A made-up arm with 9 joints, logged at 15 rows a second.
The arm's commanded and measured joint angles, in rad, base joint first. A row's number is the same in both.
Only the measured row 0 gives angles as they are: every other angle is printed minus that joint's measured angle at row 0.
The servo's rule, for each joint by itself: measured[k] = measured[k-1] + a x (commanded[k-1-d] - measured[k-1]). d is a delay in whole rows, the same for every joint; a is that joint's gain. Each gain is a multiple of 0.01, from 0.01 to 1. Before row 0 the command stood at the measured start. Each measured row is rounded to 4 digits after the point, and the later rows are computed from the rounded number. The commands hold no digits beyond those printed.
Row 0, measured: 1.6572, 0.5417, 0.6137, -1.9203, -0.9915, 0.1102, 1.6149, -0.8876, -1.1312
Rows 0 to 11, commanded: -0.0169, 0.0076, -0.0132, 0.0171, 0.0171, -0.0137, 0.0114, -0.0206, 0.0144; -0.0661, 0.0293, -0.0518, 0.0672, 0.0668, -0.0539, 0.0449, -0.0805, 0.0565; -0.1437, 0.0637, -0.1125, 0.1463, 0.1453, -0.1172, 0.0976, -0.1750, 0.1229; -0.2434, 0.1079, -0.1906, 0.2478, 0.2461, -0.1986, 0.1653, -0.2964, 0.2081; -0.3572, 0.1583, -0.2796, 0.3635, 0.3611, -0.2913, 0.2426, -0.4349, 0.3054; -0.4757, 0.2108, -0.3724, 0.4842, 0.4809, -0.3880, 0.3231, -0.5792, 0.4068; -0.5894, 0.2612, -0.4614, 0.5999, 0.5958, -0.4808, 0.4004, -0.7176, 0.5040; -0.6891, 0.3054, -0.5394, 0.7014, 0.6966, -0.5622, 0.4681, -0.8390, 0.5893; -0.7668, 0.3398, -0.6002, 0.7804, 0.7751, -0.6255, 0.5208, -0.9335, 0.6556; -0.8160, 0.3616, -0.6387, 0.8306, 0.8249, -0.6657, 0.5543, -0.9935, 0.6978; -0.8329, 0.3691, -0.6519, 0.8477, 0.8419, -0.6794, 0.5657, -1.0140, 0.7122; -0.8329, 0.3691, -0.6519, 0.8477, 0.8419, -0.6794, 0.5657, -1.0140, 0.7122
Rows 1 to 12, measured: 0.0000, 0.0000, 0.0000, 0.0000, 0.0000, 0.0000, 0.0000, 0.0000, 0.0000; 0.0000, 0.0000, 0.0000, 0.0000, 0.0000, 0.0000, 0.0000, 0.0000, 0.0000; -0.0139, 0.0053, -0.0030, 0.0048, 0.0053, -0.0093, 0.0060, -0.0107, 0.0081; -0.0567, 0.0221, -0.0142, 0.0223, 0.0244, -0.0396, 0.0266, -0.0470, 0.0352; -0.1280, 0.0512, -0.0368, 0.0570, 0.0619, -0.0924, 0.0642, -0.1136, 0.0843; -0.2226, 0.0909, -0.0722, 0.1104, 0.1190, -0.1646, 0.1178, -0.2087, 0.1536; -0.3330, 0.1381, -0.1199, 0.1813, 0.1941, -0.2508, 0.1839, -0.3263, 0.2386; -0.4500, 0.1890, -0.1780, 0.2661, 0.2830, -0.3441, 0.2577, -0.4578, 0.3328; -0.5643, 0.2395, -0.2432, 0.3596, 0.3800, -0.4371, 0.3333, -0.5929, 0.4287; -0.6666, 0.2856, -0.3113, 0.4553, 0.4781, -0.5222, 0.4047, -0.7209, 0.5186; -0.7488, 0.3235, -0.3777, 0.5463, 0.5702, -0.5924, 0.4662, -0.8315, 0.5953; -0.8039, 0.3502, -0.4377, 0.6259, 0.6492, -0.6422, 0.5129, -0.9157, 0.6527
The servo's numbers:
d 2
a 0.82 0.70 0.23 0.28 0.31 0.68 0.53 0.52 0.56

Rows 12 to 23, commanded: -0.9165, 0.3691, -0.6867, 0.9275, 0.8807, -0.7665, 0.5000, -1.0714, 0.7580; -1.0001, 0.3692, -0.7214, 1.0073, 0.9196, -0.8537, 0.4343, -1.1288, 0.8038; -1.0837, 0.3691, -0.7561, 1.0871, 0.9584, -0.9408, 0.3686, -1.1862, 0.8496; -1.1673, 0.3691, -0.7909, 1.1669, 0.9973, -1.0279, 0.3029, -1.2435, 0.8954; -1.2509, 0.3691, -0.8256, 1.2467, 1.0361, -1.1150, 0.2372, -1.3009, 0.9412; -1.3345, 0.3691, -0.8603, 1.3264, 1.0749, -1.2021, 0.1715, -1.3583, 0.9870; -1.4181, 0.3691, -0.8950, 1.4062, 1.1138, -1.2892, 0.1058, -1.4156, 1.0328; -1.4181, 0.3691, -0.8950, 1.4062, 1.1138, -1.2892, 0.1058, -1.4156, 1.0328; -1.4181, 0.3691, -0.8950, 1.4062, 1.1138, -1.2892, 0.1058, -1.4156, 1.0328; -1.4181, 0.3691, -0.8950, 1.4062, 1.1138, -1.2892, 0.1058, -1.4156, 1.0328; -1.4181, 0.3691, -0.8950, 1.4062, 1.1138, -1.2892, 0.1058, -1.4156, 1.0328; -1.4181, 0.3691, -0.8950, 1.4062, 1.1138, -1.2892, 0.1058, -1.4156, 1.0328
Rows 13 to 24, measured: -0.8277, 0.3634, -0.4870, 0.6880, 0.7089, -0.6675, 0.5409, -0.9668, 0.6860; -0.8320, 0.3674, -0.5249, 0.7327, 0.7501, -0.6756, 0.5540, -0.9913, 0.7007; -0.9013, 0.3686, -0.5621, 0.7872, 0.7906, -0.7374, 0.5254, -1.0330, 0.7328; -0.9823, 0.3690, -0.5987, 0.8488, 0.8306, -0.8165, 0.4771, -1.0828, 0.7726; -1.0654, 0.3691, -0.6349, 0.9155, 0.8702, -0.9010, 0.4196, -1.1366, 0.8157; -1.1490, 0.3691, -0.6708, 0.9859, 0.9096, -0.9873, 0.3577, -1.1922, 0.8603; -1.2326, 0.3691, -0.7064, 1.0589, 0.9488, -1.0741, 0.2938, -1.2487, 0.9056; -1.3162, 0.3691, -0.7418, 1.1338, 0.9879, -1.1611, 0.2290, -1.3057, 0.9512; -1.3998, 0.3691, -0.7770, 1.2101, 1.0269, -1.2482, 0.1637, -1.3628, 0.9969; -1.4148, 0.3691, -0.8041, 1.2650, 1.0538, -1.2761, 0.1330, -1.3903, 1.0170; -1.4175, 0.3691, -0.8250, 1.3045, 1.0724, -1.2850, 0.1186, -1.4035, 1.0258; -1.4180, 0.3691, -0.8411, 1.3330, 1.0852, -1.2879, 0.1118, -1.4098, 1.0297
